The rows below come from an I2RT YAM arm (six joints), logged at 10 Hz.
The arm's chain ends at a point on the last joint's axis. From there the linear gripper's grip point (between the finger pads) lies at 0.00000 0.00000 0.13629 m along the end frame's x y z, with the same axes.
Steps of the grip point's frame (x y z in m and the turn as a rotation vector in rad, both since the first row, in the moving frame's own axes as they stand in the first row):
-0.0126 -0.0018 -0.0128 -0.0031 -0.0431 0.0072
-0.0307 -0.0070 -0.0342 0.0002 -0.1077 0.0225
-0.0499 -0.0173 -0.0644 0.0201 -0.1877 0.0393
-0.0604 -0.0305 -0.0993 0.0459 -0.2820 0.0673
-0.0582 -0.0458 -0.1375 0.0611 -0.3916 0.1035
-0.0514 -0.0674 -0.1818 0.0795 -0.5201 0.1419
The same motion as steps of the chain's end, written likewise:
-0.0067 -0.0022 -0.0127 -0.0031 -0.0431 0.0072
-0.0161 -0.0068 -0.0334 0.0002 -0.1077 0.0225
-0.0245 -0.0141 -0.0620 0.0201 -0.1877 0.0393
-0.0227 -0.0230 -0.0938 0.0459 -0.2820 0.0673
-0.0067 -0.0350 -0.1269 0.0611 -0.3916 0.1035
0.0153 -0.0522 -0.1634 0.0795 -0.5201 0.1419

